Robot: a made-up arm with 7 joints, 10 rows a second.
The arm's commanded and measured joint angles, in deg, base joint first. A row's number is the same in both.
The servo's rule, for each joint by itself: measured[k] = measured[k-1] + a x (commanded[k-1-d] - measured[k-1]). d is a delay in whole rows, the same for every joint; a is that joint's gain. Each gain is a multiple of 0.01, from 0.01 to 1. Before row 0 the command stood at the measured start. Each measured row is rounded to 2 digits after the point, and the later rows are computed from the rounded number. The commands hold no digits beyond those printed.
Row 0, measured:
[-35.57, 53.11, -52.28, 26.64, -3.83, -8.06, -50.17]
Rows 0 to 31, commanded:
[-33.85, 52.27, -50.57, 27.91, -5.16, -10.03, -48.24]
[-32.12, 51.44, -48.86, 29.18, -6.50, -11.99, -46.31]
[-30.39, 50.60, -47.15, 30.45, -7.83, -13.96, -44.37]
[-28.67, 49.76, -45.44, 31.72, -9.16, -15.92, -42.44]
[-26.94, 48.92, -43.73, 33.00, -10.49, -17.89, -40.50]
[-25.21, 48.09, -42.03, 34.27, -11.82, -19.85, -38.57]
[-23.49, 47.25, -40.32, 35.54, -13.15, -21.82, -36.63]
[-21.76, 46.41, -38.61, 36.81, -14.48, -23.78, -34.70]
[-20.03, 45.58, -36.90, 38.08, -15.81, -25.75, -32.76]
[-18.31, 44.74, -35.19, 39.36, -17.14, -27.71, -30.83]
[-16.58, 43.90, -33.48, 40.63, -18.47, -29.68, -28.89]
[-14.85, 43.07, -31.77, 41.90, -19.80, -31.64, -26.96]
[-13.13, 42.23, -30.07, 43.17, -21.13, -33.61, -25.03]
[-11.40, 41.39, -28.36, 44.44, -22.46, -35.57, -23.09]
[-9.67, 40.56, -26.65, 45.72, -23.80, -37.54, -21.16]
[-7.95, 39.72, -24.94, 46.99, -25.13, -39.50, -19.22]
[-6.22, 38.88, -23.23, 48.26, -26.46, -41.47, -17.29]
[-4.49, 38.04, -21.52, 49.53, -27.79, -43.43, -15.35]
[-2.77, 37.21, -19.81, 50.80, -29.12, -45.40, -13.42]
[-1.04, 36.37, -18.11, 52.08, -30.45, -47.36, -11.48]
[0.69, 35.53, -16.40, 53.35, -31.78, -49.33, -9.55]
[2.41, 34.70, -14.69, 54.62, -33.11, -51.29, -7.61]
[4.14, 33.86, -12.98, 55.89, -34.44, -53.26, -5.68]
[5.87, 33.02, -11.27, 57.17, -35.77, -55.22, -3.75]
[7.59, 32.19, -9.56, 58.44, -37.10, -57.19, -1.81]
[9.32, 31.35, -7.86, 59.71, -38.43, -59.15, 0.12]
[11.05, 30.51, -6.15, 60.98, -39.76, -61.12, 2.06]
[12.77, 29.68, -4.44, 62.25, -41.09, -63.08, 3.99]
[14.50, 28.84, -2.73, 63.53, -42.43, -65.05, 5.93]
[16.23, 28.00, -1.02, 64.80, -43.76, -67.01, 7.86]
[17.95, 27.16, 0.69, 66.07, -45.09, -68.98, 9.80]
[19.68, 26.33, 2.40, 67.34, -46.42, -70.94, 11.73]
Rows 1 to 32, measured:
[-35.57, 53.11, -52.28, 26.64, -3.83, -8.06, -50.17]
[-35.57, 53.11, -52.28, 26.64, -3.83, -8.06, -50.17]
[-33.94, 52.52, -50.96, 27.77, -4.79, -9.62, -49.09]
[-32.21, 51.76, -49.34, 29.02, -6.02, -11.49, -47.53]
[-30.48, 50.95, -47.65, 30.29, -7.32, -13.44, -45.76]
[-28.76, 50.12, -45.95, 31.56, -8.64, -15.40, -43.90]
[-27.03, 49.28, -44.24, 32.84, -9.97, -17.37, -42.00]
[-25.30, 48.45, -42.54, 34.11, -11.30, -19.33, -40.08]
[-23.58, 47.61, -40.83, 35.38, -12.63, -21.30, -38.15]
[-21.85, 46.77, -39.12, 36.65, -13.96, -23.26, -36.22]
[-20.12, 45.94, -37.41, 37.92, -15.29, -25.23, -34.28]
[-18.40, 45.10, -35.70, 39.20, -16.62, -27.19, -32.35]
[-16.67, 44.26, -33.99, 40.47, -17.95, -29.16, -30.41]
[-14.94, 43.43, -32.28, 41.74, -19.28, -31.12, -28.48]
[-13.22, 42.59, -30.58, 43.01, -20.61, -33.09, -26.55]
[-11.49, 41.75, -28.87, 44.28, -21.94, -35.05, -24.61]
[-9.76, 40.92, -27.16, 45.56, -23.28, -37.02, -22.68]
[-8.04, 40.08, -25.45, 46.83, -24.61, -38.98, -20.74]
[-6.31, 39.24, -23.74, 48.10, -25.94, -40.95, -18.81]
[-4.58, 38.40, -22.03, 49.37, -27.27, -42.91, -16.87]
[-2.86, 37.57, -20.32, 50.64, -28.60, -44.88, -14.94]
[-1.13, 36.73, -18.62, 51.92, -29.93, -46.84, -13.00]
[0.60, 35.89, -16.91, 53.19, -31.26, -48.81, -11.07]
[2.32, 35.06, -15.20, 54.46, -32.59, -50.77, -9.13]
[4.05, 34.22, -13.49, 55.73, -33.92, -52.74, -7.20]
[5.78, 33.38, -11.78, 57.01, -35.25, -54.70, -5.27]
[7.50, 32.55, -10.07, 58.28, -36.58, -56.67, -3.33]
[9.23, 31.71, -8.37, 59.55, -37.91, -58.63, -1.40]
[10.96, 30.87, -6.66, 60.82, -39.24, -60.60, 0.54]
[12.68, 30.04, -4.95, 62.09, -40.57, -62.56, 2.47]
[14.41, 29.20, -3.24, 63.37, -41.91, -64.53, 4.41]
[16.14, 28.36, -1.53, 64.64, -43.24, -66.49, 6.34]
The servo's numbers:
d 2
a 0.95 0.70 0.77 0.89 0.72 0.79 0.56

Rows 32 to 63, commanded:
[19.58, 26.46, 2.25, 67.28, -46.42, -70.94, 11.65]
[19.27, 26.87, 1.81, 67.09, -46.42, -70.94, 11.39]
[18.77, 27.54, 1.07, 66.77, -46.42, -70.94, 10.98]
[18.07, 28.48, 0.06, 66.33, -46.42, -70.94, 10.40]
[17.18, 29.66, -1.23, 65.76, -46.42, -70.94, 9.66]
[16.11, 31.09, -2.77, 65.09, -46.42, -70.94, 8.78]
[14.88, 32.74, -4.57, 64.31, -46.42, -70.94, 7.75]
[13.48, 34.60, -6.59, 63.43, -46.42, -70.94, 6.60]
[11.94, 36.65, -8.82, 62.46, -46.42, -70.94, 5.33]
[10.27, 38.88, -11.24, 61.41, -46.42, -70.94, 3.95]
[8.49, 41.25, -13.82, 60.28, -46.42, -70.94, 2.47]
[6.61, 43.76, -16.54, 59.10, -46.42, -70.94, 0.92]
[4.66, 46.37, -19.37, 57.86, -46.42, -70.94, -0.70]
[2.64, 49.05, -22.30, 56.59, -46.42, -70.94, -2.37]
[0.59, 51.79, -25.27, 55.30, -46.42, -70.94, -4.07]
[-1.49, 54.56, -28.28, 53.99, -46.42, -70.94, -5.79]
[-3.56, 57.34, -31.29, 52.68, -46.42, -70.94, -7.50]
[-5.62, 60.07, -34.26, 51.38, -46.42, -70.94, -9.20]
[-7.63, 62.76, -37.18, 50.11, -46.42, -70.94, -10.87]
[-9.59, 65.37, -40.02, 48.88, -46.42, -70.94, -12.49]
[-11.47, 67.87, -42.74, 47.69, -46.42, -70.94, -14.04]
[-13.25, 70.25, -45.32, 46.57, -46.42, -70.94, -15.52]
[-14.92, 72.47, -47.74, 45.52, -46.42, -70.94, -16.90]
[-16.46, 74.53, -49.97, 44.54, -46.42, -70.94, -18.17]
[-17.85, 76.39, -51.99, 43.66, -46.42, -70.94, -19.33]
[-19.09, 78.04, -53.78, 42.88, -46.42, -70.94, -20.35]
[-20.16, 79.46, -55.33, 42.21, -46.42, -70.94, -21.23]
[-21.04, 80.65, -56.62, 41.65, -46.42, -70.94, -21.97]
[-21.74, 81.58, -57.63, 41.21, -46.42, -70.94, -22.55]
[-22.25, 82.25, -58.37, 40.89, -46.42, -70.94, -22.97]
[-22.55, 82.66, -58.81, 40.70, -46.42, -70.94, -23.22]
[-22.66, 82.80, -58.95, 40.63, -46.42, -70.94, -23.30]
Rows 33 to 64, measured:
[17.86, 27.52, 0.18, 65.91, -44.57, -68.46, 8.28]
[19.59, 26.69, 1.89, 67.18, -45.90, -70.42, 10.21]
[19.58, 26.53, 2.17, 67.27, -46.27, -70.83, 11.02]
[19.29, 26.77, 1.89, 67.11, -46.38, -70.92, 11.23]
[18.80, 27.31, 1.26, 66.81, -46.41, -70.94, 11.09]
[18.11, 28.13, 0.34, 66.38, -46.42, -70.94, 10.70]
[17.23, 29.20, -0.87, 65.83, -46.42, -70.94, 10.12]
[16.17, 30.52, -2.33, 65.17, -46.42, -70.94, 9.37]
[14.94, 32.07, -4.05, 64.40, -46.42, -70.94, 8.46]
[13.55, 33.84, -6.01, 63.54, -46.42, -70.94, 7.42]
[12.02, 35.81, -8.17, 62.58, -46.42, -70.94, 6.25]
[10.36, 37.96, -10.53, 61.54, -46.42, -70.94, 4.96]
[8.58, 40.26, -13.06, 60.42, -46.42, -70.94, 3.57]
[6.71, 42.71, -15.74, 59.25, -46.42, -70.94, 2.09]
[4.76, 45.27, -18.54, 58.01, -46.42, -70.94, 0.53]
[2.75, 47.92, -21.44, 56.75, -46.42, -70.94, -1.09]
[0.70, 50.63, -24.39, 55.46, -46.42, -70.94, -2.76]
[-1.38, 53.38, -27.39, 54.15, -46.42, -70.94, -4.46]
[-3.45, 56.15, -30.39, 52.84, -46.42, -70.94, -6.16]
[-5.51, 58.89, -33.37, 51.54, -46.42, -70.94, -7.86]
[-7.52, 61.60, -36.30, 50.27, -46.42, -70.94, -9.55]
[-9.49, 64.24, -39.16, 49.03, -46.42, -70.94, -11.20]
[-11.37, 66.78, -41.92, 47.84, -46.42, -70.94, -12.79]
[-13.16, 69.21, -44.54, 46.71, -46.42, -70.94, -14.32]
[-14.83, 71.49, -47.00, 45.65, -46.42, -70.94, -15.76]
[-16.38, 73.62, -49.29, 44.66, -46.42, -70.94, -17.11]
[-17.78, 75.56, -51.37, 43.77, -46.42, -70.94, -18.35]
[-19.02, 77.30, -53.23, 42.98, -46.42, -70.94, -19.47]
[-20.10, 78.81, -54.85, 42.29, -46.42, -70.94, -20.46]
[-20.99, 80.10, -56.21, 41.72, -46.42, -70.94, -21.31]
[-21.70, 81.14, -57.30, 41.27, -46.42, -70.94, -22.00]
[-22.22, 81.92, -58.12, 40.93, -46.42, -70.94, -22.54]

